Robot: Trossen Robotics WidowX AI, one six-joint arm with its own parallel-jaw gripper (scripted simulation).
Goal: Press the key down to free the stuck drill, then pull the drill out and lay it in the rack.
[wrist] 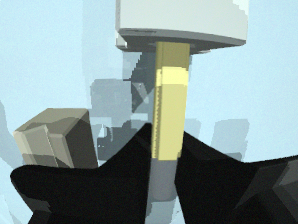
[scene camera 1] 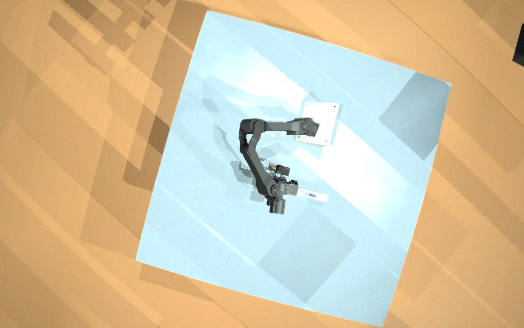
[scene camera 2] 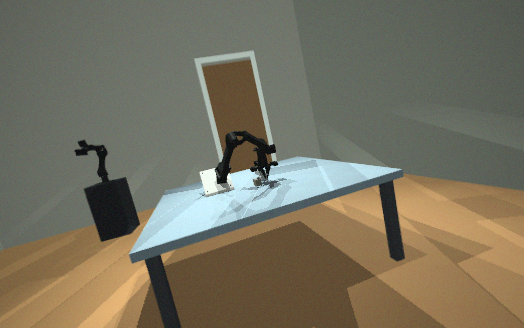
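Observation:
Looking through the wrist view, I find a drill (wrist: 170, 92), and my gripper (wrist: 157, 128) is visible to me there as well.

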